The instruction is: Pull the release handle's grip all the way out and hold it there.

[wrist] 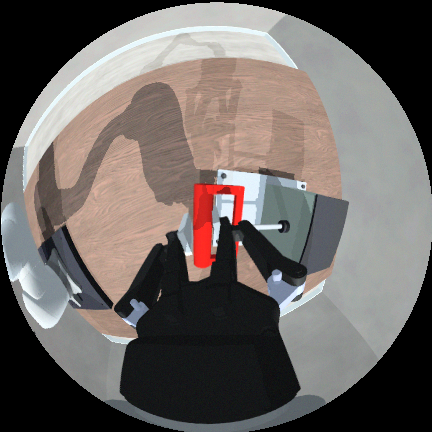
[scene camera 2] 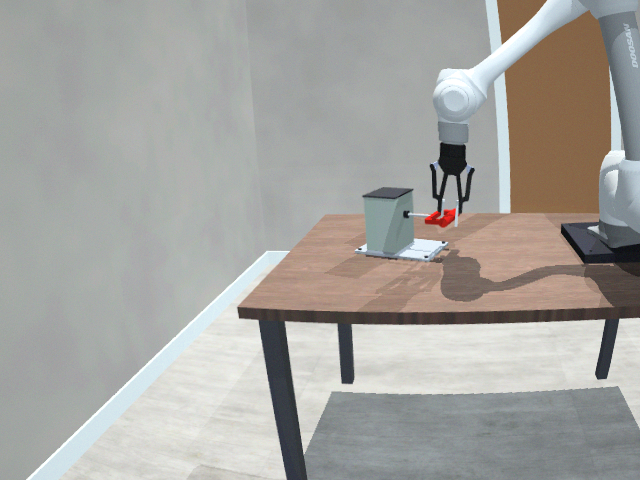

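The release handle's red grip [scene camera 2: 440, 218] [wrist: 203, 227], a rectangular loop, stands out from the grey-green housing [scene camera 2: 385, 224] [wrist: 287, 217] on a thin light rod [scene camera 2: 418, 214] [wrist: 269, 227]. A length of the rod shows between the black collar on the housing and the grip. My gripper [scene camera 2: 449, 212] [wrist: 202, 217] points down and is shut on the grip's outer bar, with one finger pad inside the loop and the other on the outer side. The rod's end at the grip is partly hidden by a finger in the wrist view.
The housing has a dark top [scene camera 2: 388, 192] [wrist: 327, 237] and stands on a bolted light base plate [scene camera 2: 431, 248] [wrist: 240, 179], below the grip. The wooden table [scene camera 2: 320, 294] [wrist: 115, 210] carries them. The robot's black base plate [scene camera 2: 576, 242] is at the right in the scene view.
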